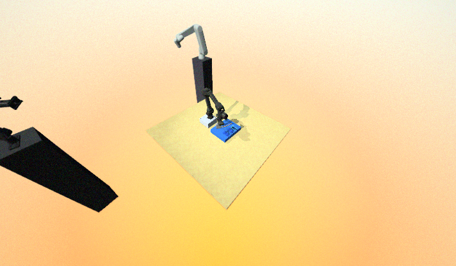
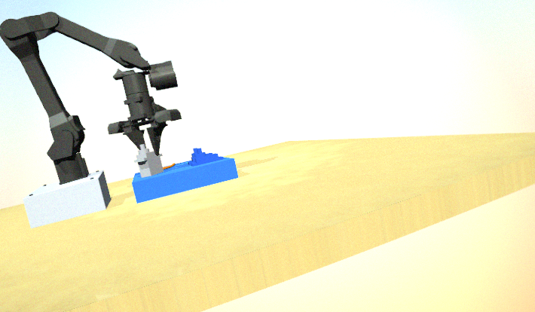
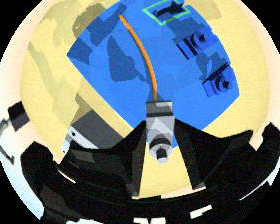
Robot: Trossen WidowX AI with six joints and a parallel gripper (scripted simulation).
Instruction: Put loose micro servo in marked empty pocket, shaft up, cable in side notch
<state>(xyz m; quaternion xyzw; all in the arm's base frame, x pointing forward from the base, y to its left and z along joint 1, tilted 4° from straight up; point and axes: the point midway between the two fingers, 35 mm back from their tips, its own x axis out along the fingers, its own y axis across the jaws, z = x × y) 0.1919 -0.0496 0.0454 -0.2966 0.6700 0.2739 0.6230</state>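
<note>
Right now my gripper tip is 30 mm short of the blue deck, 40 mm to the right of it and 70 mm above it.
</note>
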